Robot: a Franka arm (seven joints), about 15 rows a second.
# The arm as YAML. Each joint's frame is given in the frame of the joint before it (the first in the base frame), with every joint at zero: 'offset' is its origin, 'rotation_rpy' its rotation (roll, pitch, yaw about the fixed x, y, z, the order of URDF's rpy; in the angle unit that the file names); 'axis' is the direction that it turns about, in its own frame. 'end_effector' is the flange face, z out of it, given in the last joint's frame.
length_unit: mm
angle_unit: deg
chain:
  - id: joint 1
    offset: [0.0, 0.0, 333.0]
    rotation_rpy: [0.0, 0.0, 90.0]
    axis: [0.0, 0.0, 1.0]
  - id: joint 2
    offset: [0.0, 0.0, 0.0]
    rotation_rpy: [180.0, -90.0, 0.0]
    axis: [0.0, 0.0, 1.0]
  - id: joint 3
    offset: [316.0, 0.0, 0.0]
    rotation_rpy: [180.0, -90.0, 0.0]
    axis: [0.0, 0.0, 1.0]
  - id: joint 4
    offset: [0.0, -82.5, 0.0]
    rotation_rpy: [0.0, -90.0, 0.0]
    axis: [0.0, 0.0, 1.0]
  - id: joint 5
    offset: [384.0, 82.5, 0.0]
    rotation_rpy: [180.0, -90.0, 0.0]
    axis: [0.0, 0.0, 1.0]
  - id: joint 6
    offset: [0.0, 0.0, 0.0]
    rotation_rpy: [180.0, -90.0, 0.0]
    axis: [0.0, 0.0, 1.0]
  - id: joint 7
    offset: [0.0, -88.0, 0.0]
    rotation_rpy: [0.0, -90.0, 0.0]
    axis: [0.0, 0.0, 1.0]
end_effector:
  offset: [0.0, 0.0, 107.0]
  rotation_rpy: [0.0, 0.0, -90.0]
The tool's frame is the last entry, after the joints.
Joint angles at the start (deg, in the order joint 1, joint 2, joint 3, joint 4, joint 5, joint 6, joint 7):
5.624 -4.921 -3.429 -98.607 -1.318 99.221 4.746
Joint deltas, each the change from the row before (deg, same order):
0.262 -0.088 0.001 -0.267 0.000 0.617 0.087
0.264 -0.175 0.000 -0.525 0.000 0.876 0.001
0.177 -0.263 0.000 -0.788 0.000 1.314 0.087
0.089 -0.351 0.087 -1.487 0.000 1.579 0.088
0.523 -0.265 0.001 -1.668 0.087 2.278 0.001
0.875 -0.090 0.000 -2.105 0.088 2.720 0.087
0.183 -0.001 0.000 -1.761 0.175 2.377 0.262
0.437 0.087 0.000 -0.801 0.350 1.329 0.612
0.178 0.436 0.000 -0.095 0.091 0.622 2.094
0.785 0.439 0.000 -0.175 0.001 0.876 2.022
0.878 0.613 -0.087 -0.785 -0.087 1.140 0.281
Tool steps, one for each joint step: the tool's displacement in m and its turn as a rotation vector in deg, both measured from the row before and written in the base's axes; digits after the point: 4 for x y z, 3 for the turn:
0.0003 0.0025 -0.0004 0.033 -0.438 0.189
0.0001 0.0025 -0.0013 0.036 -0.524 0.281
0.0002 0.0017 -0.0019 0.067 -0.787 0.118
-0.0004 0.0017 -0.0066 0.050 -0.442 0.124
0.0006 0.0052 -0.0078 0.159 -0.866 0.560
0.0010 0.0087 -0.0124 0.164 -0.696 0.828
0.0012 0.0022 -0.0109 0.273 -0.600 -0.067
0.0009 0.0048 -0.0054 0.486 -0.405 -0.221
0.0024 0.0021 -0.0038 0.450 -0.058 -1.898
0.0021 0.0079 -0.0041 0.374 -0.233 -1.199
0.0019 0.0080 -0.0106 -0.087 0.248 0.545

